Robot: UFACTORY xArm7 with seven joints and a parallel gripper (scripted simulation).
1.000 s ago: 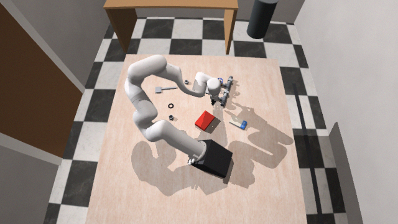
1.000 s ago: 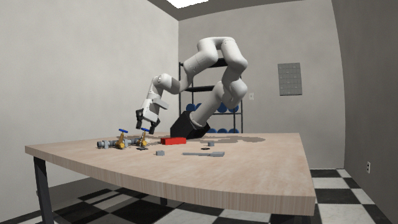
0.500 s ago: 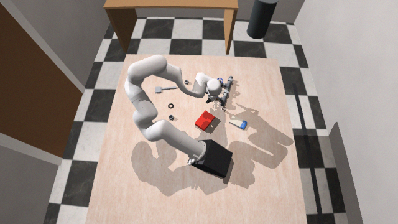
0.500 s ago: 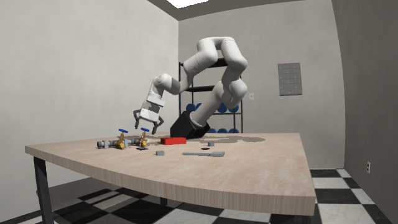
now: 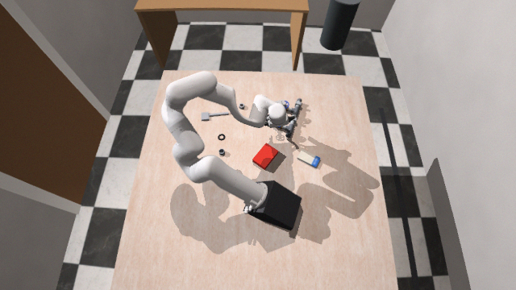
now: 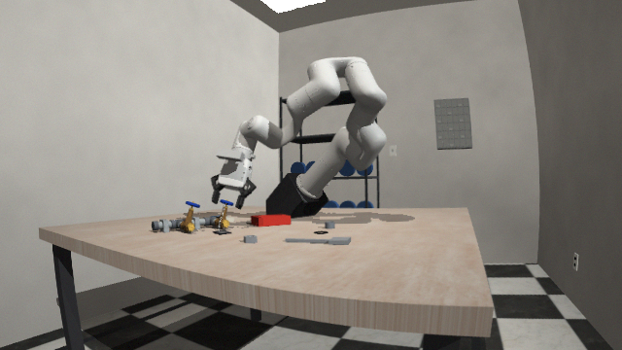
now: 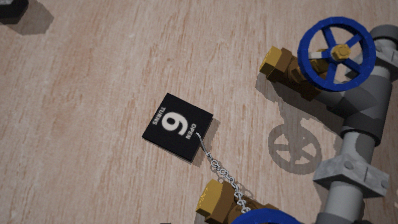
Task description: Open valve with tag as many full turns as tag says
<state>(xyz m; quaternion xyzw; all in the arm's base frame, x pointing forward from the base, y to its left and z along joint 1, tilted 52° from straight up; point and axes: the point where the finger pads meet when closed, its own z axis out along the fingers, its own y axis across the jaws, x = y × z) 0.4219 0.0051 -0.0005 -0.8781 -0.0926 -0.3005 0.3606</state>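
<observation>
My hand is 7 cm short of the black tag, 6 cm to the right of it and 8 cm above it. The rest, counted from my hand: red block 17 cm behind, 2 cm to the left, 7 cm below; white box 12 cm behind, 20 cm to the right, 8 cm below; grey flat tool 39 cm to the left, 8 cm below.
</observation>
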